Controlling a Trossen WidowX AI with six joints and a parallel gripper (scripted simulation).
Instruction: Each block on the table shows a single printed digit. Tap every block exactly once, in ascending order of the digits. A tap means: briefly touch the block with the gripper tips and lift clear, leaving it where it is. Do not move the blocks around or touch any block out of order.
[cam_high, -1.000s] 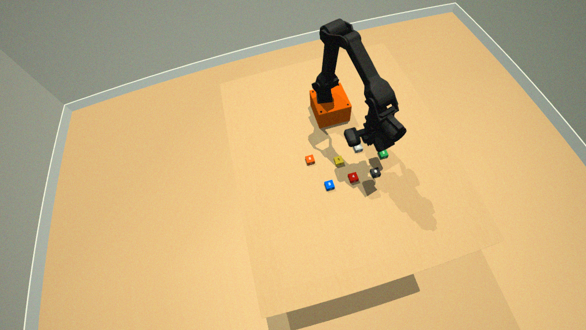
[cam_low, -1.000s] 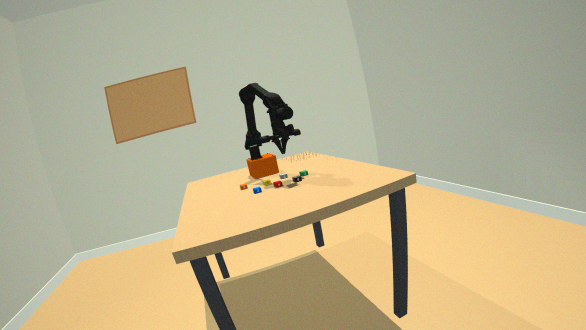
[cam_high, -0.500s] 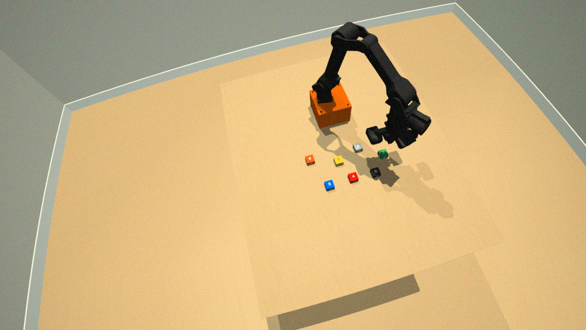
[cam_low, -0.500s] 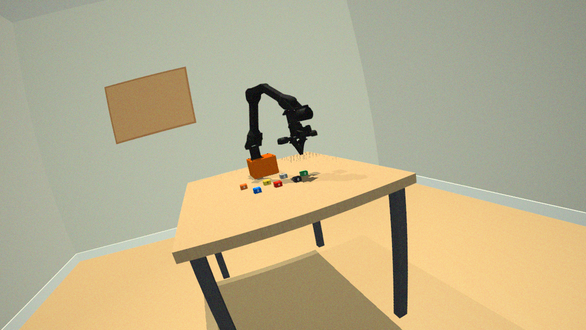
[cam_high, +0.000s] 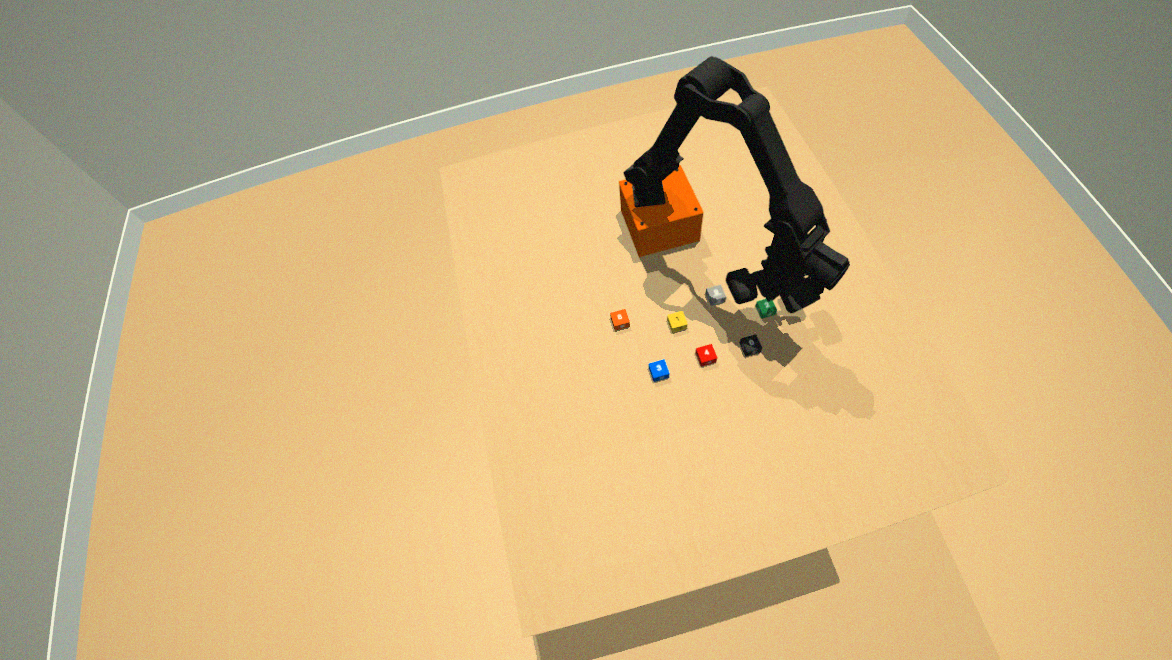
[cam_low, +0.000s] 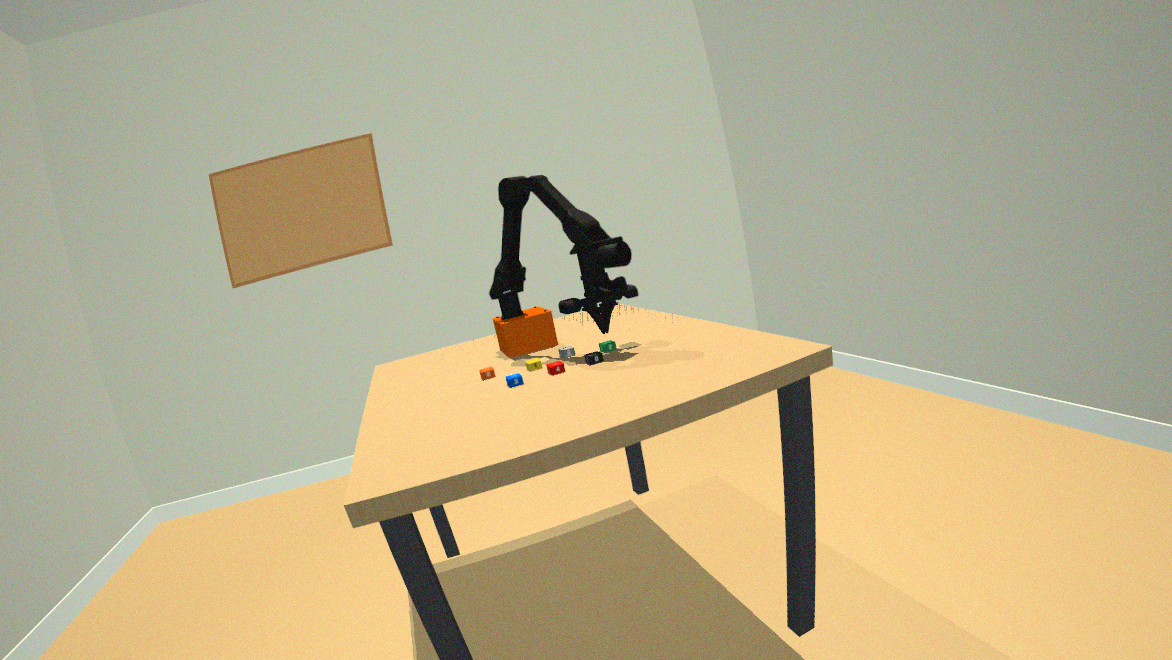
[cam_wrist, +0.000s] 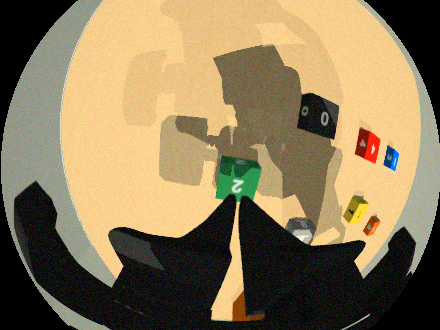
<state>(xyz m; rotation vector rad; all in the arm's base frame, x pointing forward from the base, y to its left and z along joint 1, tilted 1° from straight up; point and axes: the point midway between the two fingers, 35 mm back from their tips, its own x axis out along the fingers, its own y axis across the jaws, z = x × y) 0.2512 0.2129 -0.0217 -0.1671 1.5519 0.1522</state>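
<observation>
My gripper tip is now 3 cm above the green block. Also, from my gripper tip: red block 14 cm to the right, 9 cm ahead, 3 cm below; grey block 10 cm to the right, 4 cm behind, 3 cm below; black block 8 cm ahead, 5 cm to the right, 3 cm below.
</observation>
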